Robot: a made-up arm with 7 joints. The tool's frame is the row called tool.
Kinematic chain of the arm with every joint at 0, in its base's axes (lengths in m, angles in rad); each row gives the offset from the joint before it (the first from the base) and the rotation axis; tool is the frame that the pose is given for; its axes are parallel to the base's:
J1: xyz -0.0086 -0.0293 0.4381 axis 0 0.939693 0.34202
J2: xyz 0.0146 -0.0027 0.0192 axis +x
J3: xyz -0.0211 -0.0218 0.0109 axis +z
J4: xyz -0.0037 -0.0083 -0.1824 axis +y
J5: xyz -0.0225 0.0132 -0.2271 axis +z
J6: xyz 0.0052 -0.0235 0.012 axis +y
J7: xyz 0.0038 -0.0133 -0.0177 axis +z
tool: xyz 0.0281 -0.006 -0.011
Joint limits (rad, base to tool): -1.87..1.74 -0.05..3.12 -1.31..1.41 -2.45..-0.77 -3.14..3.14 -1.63..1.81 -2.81..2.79
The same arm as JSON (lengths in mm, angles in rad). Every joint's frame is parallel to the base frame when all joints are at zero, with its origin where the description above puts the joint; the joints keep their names.
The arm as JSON. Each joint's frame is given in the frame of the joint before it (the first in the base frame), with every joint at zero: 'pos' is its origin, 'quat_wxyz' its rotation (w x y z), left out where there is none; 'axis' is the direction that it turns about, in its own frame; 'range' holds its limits. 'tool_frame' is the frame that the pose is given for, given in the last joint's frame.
{"length_unit": "mm", "angle_unit": "rad", "joints": [
  {"joint": "J1", "pos": [-8.6, -29.3, 438.1], "axis": [0.0, 0.9397, 0.342], "range": [-1.87, 1.74]},
  {"joint": "J2", "pos": [14.6, -2.7, 19.2], "axis": [1.0, 0.0, 0.0], "range": [-0.05, 3.12]},
  {"joint": "J3", "pos": [-21.1, -21.8, 10.9], "axis": [0.0, 0.0, 1.0], "range": [-1.31, 1.41]},
  {"joint": "J4", "pos": [-3.7, -8.3, -182.4], "axis": [0.0, 1.0, 0.0], "range": [-2.45, -0.77]},
  {"joint": "J5", "pos": [-22.5, 13.2, -227.1], "axis": [0.0, 0.0, 1.0], "range": [-3.14, 3.14]},
  {"joint": "J6", "pos": [5.2, -23.5, 12.0], "axis": [0.0, 1.0, 0.0], "range": [-1.63, 1.81]},
  {"joint": "J7", "pos": [3.8, -13.3, -17.7], "axis": [0.0, 0.0, 1.0], "range": [-2.81, 2.79]}
], "tool_frame": {"pos": [28.1, -6.0, -11.0]}}

